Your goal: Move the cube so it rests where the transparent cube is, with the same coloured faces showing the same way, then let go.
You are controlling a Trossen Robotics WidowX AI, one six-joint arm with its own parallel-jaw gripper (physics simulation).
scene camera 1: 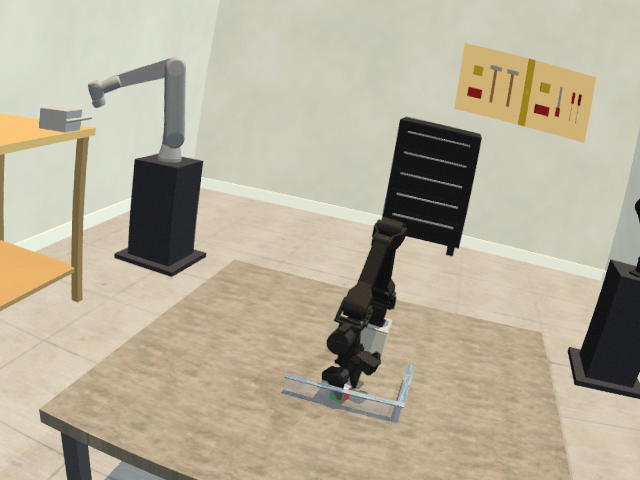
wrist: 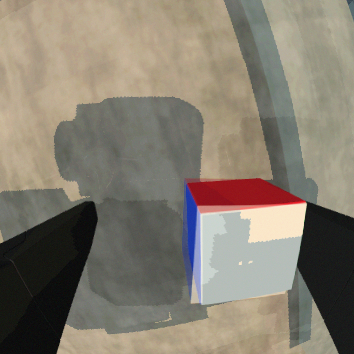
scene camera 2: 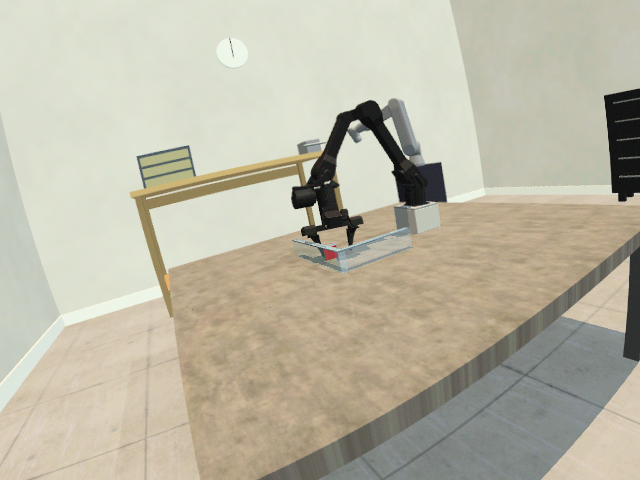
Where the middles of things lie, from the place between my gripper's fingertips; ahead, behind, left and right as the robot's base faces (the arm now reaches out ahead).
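My gripper: 1 cm below, 1 cm to the left of and 2 cm short of the transparent cube (wrist: 201,196). L-shaped glass wall (scene camera 1: 299,388): 2 cm above my hand, 4 cm behind it.
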